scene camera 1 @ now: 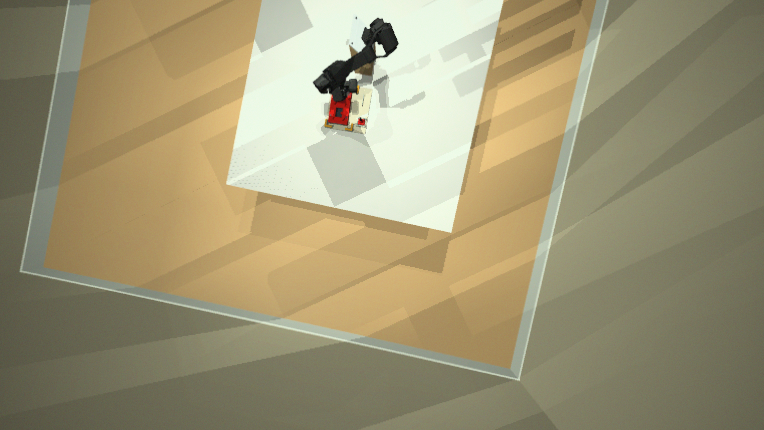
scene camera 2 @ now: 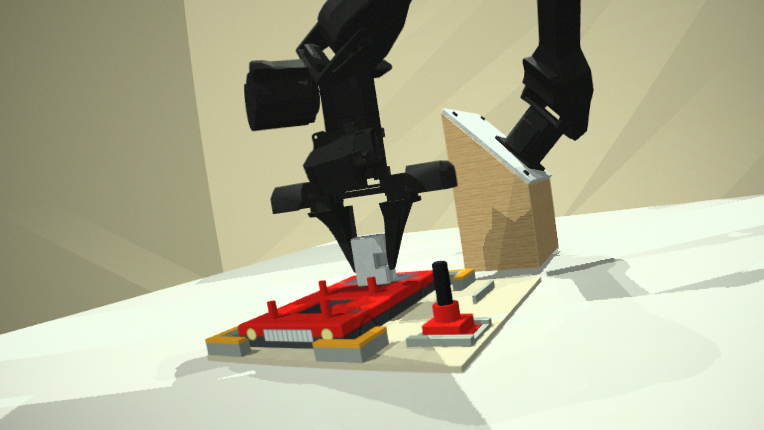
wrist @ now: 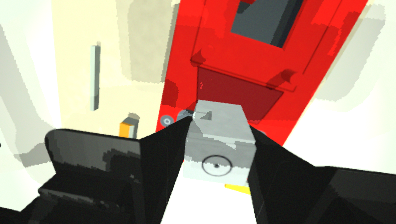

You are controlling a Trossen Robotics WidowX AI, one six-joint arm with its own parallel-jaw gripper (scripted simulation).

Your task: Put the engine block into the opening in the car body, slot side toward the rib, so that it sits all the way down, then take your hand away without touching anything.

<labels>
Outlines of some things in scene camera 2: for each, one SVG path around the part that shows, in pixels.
The gripper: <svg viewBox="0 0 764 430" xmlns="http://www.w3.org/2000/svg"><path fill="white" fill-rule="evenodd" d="M347 117L326 123L326 132L321 131L312 135L314 150L310 152L303 164L309 182L275 187L270 198L273 214L310 208L310 213L307 213L309 218L316 217L328 227L355 274L351 239L357 237L353 206L344 206L344 199L385 193L387 201L379 203L384 218L388 265L390 270L394 270L397 265L404 228L412 204L421 201L421 196L418 196L418 193L450 189L458 186L455 165L449 160L407 165L404 173L391 175L390 166L387 166L383 141L385 132L384 128L381 128L380 116ZM367 179L374 178L374 180L379 180L380 183L368 185Z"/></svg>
A grey engine block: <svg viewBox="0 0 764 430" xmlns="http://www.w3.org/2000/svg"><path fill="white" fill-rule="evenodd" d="M385 232L360 235L351 239L358 287L368 286L367 278L375 277L376 285L390 284L397 279L396 268L394 270L389 269Z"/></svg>
</labels>
